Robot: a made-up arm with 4 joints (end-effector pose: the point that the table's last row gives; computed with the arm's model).
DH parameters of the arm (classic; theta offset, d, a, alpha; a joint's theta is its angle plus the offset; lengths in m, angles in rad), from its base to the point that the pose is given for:
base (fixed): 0 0 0 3.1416
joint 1: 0 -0.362 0.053 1.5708
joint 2: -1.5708 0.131 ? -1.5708
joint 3: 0 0.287 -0.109 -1.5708
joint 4: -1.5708 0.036 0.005 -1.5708
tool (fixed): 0 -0.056 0 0
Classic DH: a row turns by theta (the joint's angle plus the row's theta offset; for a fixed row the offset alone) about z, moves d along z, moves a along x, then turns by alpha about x.
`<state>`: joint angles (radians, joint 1 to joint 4).
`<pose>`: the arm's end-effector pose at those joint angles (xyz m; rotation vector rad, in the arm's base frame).
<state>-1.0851 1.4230 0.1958 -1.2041</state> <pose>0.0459 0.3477 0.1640 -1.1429 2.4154 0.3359</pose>
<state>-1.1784 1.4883 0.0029 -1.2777</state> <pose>0.0356 0.3353 0.1487 -1.5604 2.3419 0.2968</pose>
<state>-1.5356 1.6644 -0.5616 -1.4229</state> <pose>-0.0239 0.3288 0.1028 2.7099 -1.5662 -0.1320</pose>
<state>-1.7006 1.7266 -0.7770 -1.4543</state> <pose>-0.0640 0.3289 0.0830 2.8705 -0.9999 -0.0617</pose>
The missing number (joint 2, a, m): 0.382
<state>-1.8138 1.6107 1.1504 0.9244</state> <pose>-0.3157 0.2637 0.0159 -0.2534 0.6257 0.6268</pose>
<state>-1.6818 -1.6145 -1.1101 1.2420</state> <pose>0.0302 -0.3201 0.6876 0.8076 -2.7154 0.0714</pose>
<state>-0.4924 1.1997 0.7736 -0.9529</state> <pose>0.2345 0.3606 0.2260 0.4088 2.1927 0.1544</pose>
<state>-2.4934 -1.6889 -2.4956 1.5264</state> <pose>0.3191 -0.3617 0.6452 -0.0009 -3.0011 -0.1072</pose>
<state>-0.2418 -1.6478 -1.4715 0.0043</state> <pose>-0.3502 -0.1242 0.6225 -0.9151 -1.4064 -1.0081</pose>
